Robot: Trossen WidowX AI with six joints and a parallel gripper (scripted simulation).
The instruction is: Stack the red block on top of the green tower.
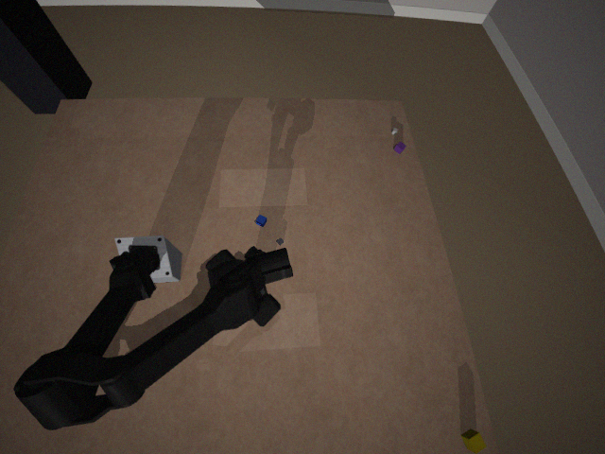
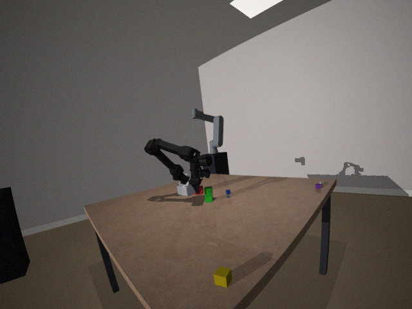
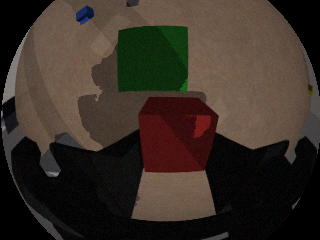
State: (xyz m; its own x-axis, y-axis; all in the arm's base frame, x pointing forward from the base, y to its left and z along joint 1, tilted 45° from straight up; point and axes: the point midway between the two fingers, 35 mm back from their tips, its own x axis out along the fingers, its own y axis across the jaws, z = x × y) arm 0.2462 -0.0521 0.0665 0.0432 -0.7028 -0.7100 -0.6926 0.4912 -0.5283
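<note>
Now: the dark block 160 mm to the left of my gripper tip, 90 mm ahead of it and 60 mm below it. From my gripper tip the other things lie so: blue block: 220 mm to the left, 50 mm below, 30 mm ahead; red block: 10 mm above; yellow block: 550 mm ahead, 370 mm to the right, 50 mm below.
</note>
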